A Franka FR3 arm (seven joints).
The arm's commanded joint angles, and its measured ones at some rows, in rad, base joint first. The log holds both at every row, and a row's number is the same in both.
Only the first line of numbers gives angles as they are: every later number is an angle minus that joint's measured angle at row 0.
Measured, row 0:
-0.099, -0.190, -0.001, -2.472, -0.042, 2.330, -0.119
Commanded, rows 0 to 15:
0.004, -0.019, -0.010, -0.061, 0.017, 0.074, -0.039
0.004, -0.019, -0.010, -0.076, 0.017, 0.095, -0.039
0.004, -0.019, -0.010, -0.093, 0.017, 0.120, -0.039
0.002, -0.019, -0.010, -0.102, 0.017, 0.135, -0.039
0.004, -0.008, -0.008, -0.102, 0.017, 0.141, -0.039
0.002, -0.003, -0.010, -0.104, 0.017, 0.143, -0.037
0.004, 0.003, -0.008, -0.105, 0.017, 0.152, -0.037
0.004, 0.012, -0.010, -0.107, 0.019, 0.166, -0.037
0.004, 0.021, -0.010, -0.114, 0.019, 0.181, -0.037
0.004, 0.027, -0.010, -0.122, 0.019, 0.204, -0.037
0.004, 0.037, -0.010, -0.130, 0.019, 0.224, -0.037
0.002, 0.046, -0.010, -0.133, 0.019, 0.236, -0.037
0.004, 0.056, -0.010, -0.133, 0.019, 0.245, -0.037
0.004, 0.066, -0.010, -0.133, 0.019, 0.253, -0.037
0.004, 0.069, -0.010, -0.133, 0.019, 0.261, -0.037
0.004, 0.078, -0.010, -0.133, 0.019, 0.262, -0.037
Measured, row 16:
0.000, 0.058, -0.004, -0.117, 0.000, 0.218, -0.016
